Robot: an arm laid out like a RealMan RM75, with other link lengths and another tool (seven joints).
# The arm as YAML. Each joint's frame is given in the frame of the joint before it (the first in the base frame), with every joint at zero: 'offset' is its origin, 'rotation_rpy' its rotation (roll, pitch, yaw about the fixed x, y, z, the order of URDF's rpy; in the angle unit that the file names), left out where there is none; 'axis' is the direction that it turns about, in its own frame. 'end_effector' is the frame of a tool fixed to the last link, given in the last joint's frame.
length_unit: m
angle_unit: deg
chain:
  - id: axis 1
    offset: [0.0, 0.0, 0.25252]
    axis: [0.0, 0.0, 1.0]
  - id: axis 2
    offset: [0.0, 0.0, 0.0]
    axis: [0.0, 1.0, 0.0]
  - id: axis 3
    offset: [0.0, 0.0, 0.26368]
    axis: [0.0, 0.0, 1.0]
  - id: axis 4
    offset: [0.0, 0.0, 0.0]
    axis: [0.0, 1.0, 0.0]
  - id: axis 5
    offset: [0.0, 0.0, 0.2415]
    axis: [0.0, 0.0, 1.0]
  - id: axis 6
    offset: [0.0, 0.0, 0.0]
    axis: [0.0, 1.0, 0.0]
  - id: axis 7
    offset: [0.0, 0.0, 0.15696]
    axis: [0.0, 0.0, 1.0]
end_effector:
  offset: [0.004, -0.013, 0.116]
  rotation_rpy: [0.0, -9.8, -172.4]
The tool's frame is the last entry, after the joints.
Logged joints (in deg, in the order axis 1, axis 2, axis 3, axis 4, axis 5, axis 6, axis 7), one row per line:
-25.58, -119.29, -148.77, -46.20, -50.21, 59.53, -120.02
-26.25, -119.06, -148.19, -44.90, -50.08, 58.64, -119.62
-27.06, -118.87, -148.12, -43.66, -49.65, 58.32, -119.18
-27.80, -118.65, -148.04, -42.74, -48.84, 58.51, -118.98
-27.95, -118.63, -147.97, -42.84, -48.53, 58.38, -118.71
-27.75, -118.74, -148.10, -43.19, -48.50, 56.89, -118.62
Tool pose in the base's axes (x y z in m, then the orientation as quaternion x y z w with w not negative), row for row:
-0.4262, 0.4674, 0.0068, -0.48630, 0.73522, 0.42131, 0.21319
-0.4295, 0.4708, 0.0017, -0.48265, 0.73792, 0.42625, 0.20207
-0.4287, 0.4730, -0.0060, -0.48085, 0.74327, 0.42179, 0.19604
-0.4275, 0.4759, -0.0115, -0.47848, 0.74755, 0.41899, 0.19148
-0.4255, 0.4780, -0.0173, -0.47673, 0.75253, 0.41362, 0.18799
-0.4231, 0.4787, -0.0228, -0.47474, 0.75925, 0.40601, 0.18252
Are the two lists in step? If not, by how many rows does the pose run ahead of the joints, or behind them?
The pose runs 2 rows behind the joints: the pose in row i belongs to the joints in row i - 2.
